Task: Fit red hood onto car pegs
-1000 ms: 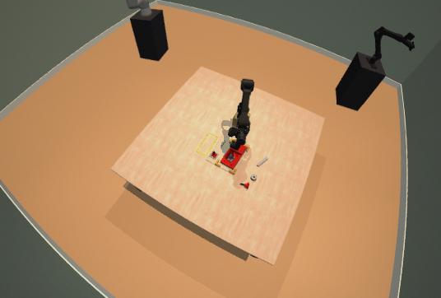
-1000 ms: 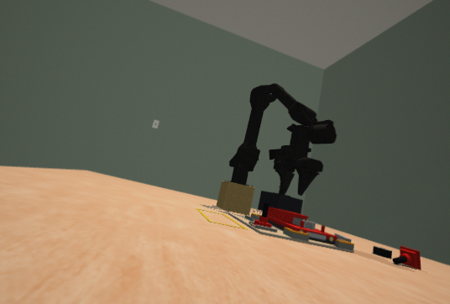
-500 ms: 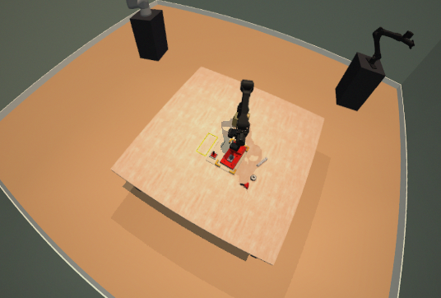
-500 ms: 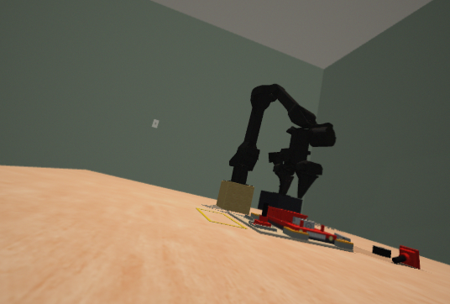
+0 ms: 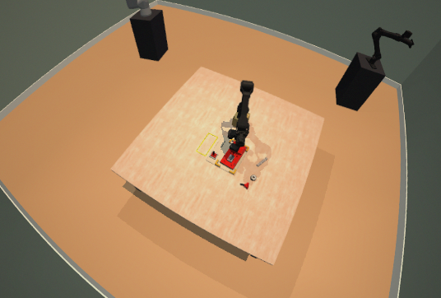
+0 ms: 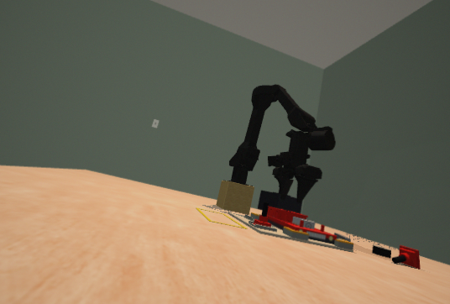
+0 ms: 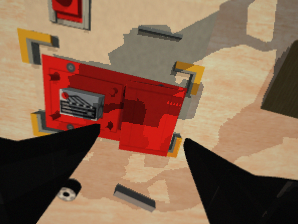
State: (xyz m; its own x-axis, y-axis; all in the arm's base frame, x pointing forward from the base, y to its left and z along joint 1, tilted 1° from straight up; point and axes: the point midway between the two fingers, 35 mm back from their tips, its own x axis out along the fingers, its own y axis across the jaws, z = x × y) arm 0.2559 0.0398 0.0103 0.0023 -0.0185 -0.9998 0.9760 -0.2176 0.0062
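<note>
Now: the red hood 1 cm behind my gripper tip and 4 cm below it. The rest, counted from my gripper tip: grey rod (3 cm ahead, 20 cm to the left, 7 cm below); grey engine block (9 cm ahead, 2 cm to the right, 6 cm below); grey wheel (17 cm ahead, 17 cm to the left, 7 cm below).
</note>
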